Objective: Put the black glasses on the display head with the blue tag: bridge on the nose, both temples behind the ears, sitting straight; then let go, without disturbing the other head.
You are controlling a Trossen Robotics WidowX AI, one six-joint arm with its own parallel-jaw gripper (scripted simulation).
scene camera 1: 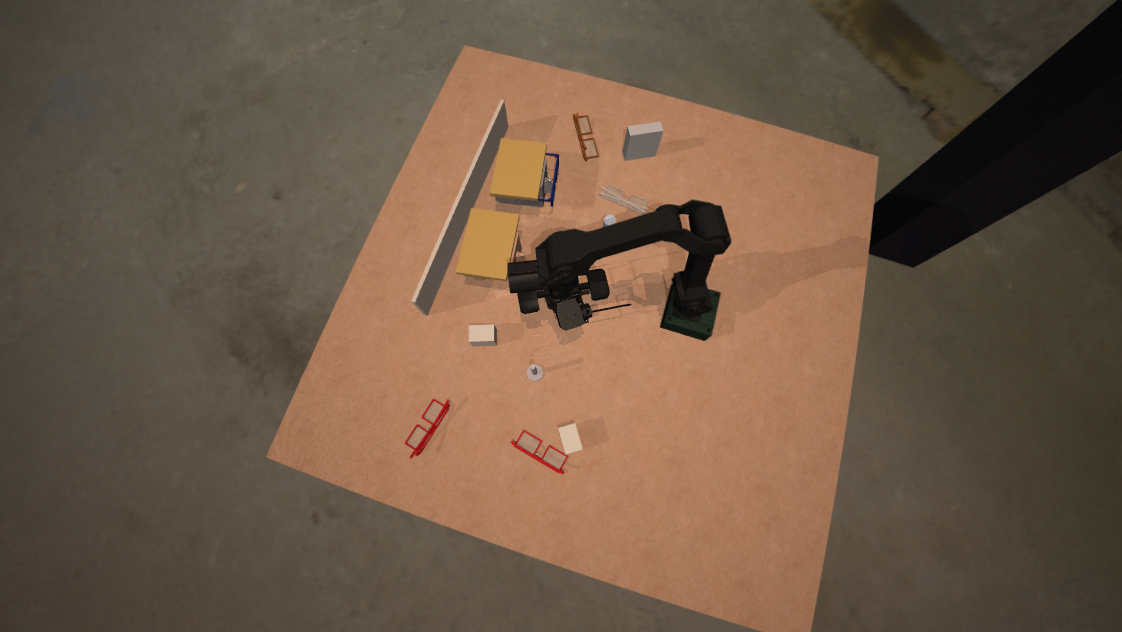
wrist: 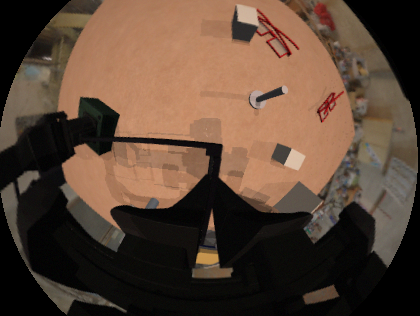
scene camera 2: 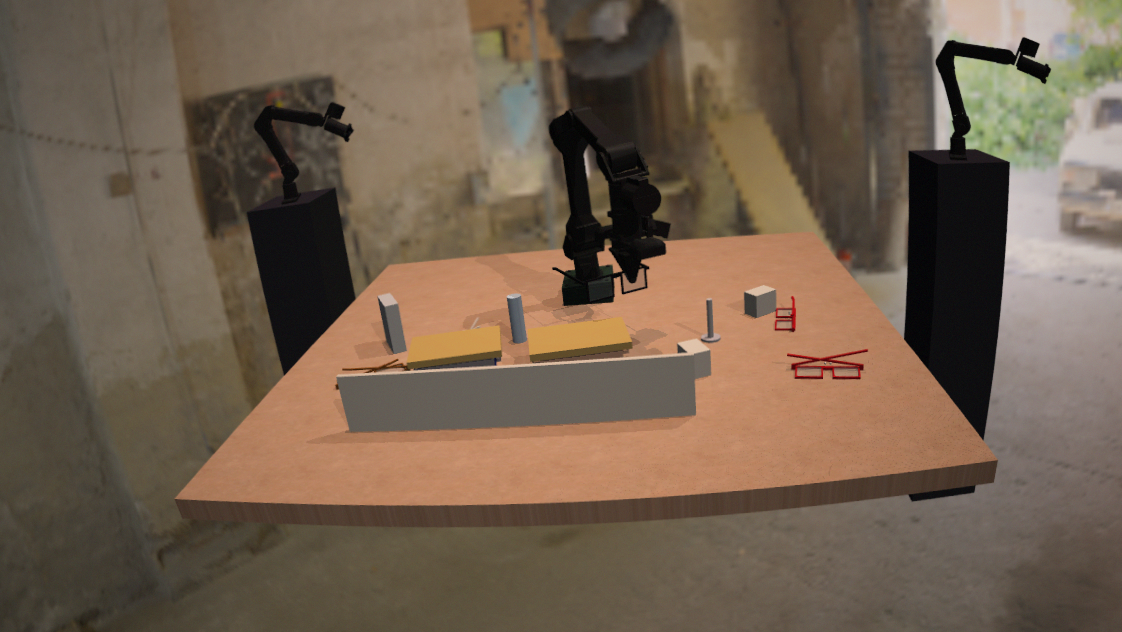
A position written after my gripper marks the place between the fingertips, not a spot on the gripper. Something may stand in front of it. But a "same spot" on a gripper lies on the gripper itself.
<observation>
my gripper: scene camera 1 562, 303; wrist; scene camera 2
same spot on my gripper: (scene camera 2: 619, 249) = (wrist: 192, 265)
</observation>
